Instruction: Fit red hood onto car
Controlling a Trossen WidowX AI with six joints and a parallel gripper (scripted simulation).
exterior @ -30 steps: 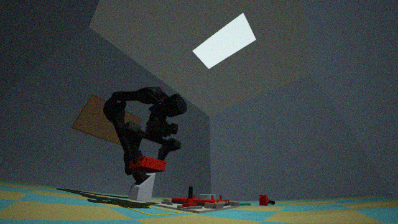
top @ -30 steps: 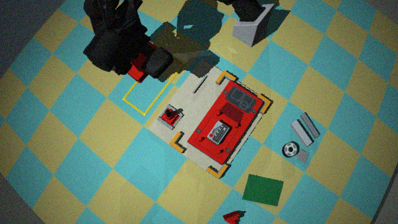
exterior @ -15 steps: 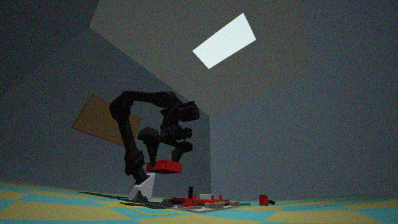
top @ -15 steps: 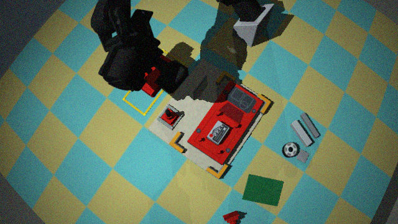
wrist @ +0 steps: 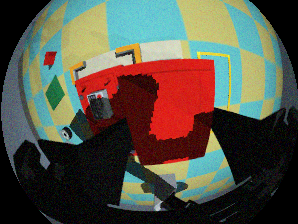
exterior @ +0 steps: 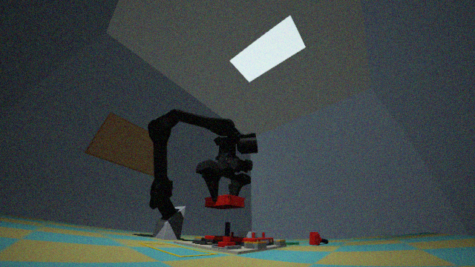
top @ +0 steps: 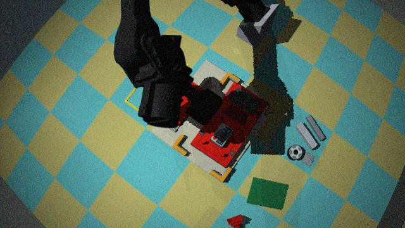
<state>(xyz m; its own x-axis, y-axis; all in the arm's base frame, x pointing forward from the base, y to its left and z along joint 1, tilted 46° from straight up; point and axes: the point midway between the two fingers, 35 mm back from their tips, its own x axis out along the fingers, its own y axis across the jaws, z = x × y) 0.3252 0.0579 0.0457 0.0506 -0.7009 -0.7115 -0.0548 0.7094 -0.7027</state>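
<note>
Right now my gripper tip is 12 cm to the right of the grey engine block, 9 cm above it and 1 cm past it. Also, from my gripper tip: jig: 10 cm below, 8 cm to the left, 3 cm behind; red hood: 1 cm above.
</note>
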